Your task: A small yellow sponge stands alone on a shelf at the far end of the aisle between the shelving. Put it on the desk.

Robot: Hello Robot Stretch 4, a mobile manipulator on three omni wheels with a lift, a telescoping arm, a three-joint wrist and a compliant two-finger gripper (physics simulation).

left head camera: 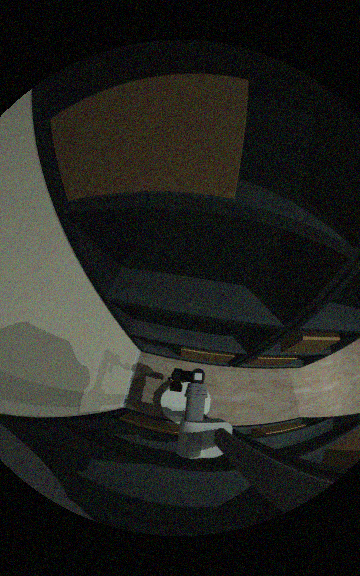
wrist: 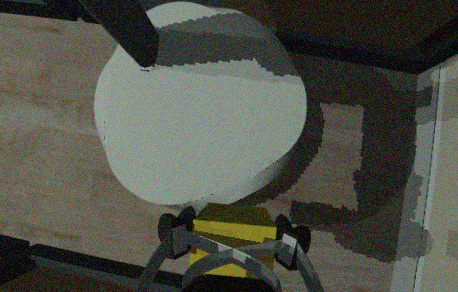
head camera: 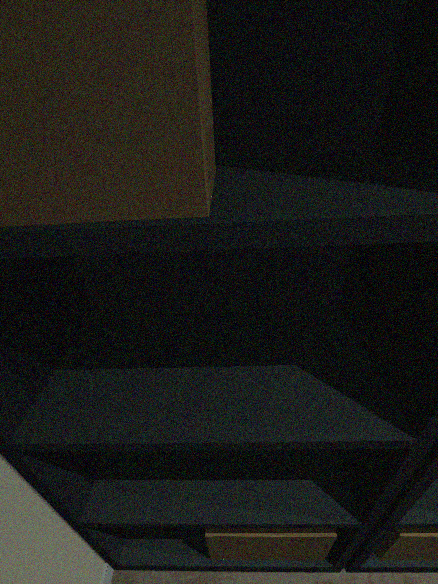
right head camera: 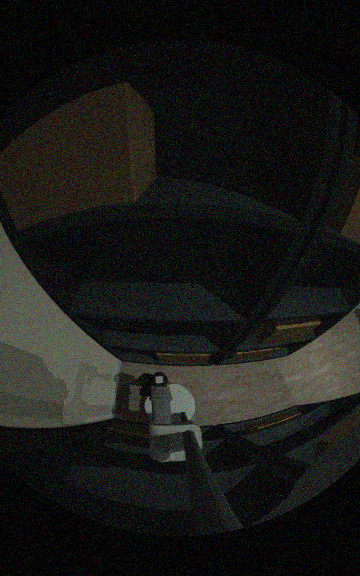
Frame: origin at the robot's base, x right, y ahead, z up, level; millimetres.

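Where they show: gripper, fingertip midpoint: (wrist: 234, 227); robot's base at its link origin: (left head camera: 184, 400) (wrist: 206, 118) (right head camera: 170, 404).
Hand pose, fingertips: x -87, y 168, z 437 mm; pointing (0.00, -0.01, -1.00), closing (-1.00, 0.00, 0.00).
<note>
Things, the pixels of their centre, and the offset from my fingertips. "pt": a spot on its surface instead. Level surfaces: height alone.
- yellow sponge at the middle of its body: (wrist: 233, 237) dx -1, dy +11, dz -11 mm
- Shelving at a spot on its surface: (head camera: 175, 410) (left head camera: 180, 296) pt dx -15, dy +311, dz +526 mm
- large brown box at the middle of its body: (head camera: 46, 95) (left head camera: 150, 136) (right head camera: 74, 159) dx -117, dy +411, dz +1119 mm
- narrow wooden floor at its surface level: dz -464 mm
The yellow sponge (wrist: 234, 234) is at the bottom middle of the wrist view, between the two dark fingertips. My gripper (wrist: 234, 227) is shut on it and holds it above the floor, beside the white round base of the robot. In the left and right head camera views the wrist and arm show over the base, but the sponge cannot be made out there. The desk does not show in these views.
Shelving (head camera: 175, 410) (left head camera: 185, 300) (right head camera: 150, 300) faces the head cameras, with a large brown box (head camera: 100, 110) (left head camera: 150, 140) (right head camera: 70, 160) on an upper shelf. A pale wall (head camera: 35, 530) (left head camera: 30, 260) stands at left. More shelving (left head camera: 165, 482) stands across the narrow wooden floor (left head camera: 250, 395) (wrist: 50, 130).
</note>
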